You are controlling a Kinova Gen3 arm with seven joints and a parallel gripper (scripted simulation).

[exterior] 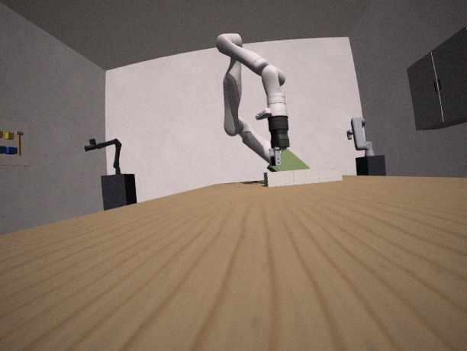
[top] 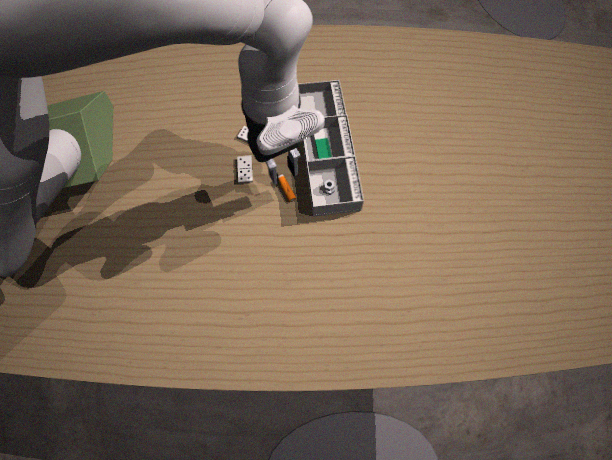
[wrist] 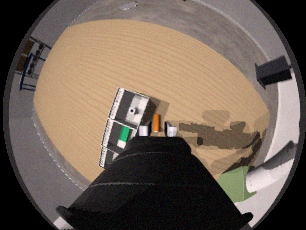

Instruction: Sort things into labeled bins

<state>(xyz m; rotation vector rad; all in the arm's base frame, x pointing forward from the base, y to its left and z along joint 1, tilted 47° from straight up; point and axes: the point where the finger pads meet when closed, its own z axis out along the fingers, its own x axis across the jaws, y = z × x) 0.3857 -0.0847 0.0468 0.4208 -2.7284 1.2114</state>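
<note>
Right now the orange battery is 80 mm below my hand. Also, from my hand: green block (80 mm ahead, 80 mm to the left, 70 mm below).
</note>
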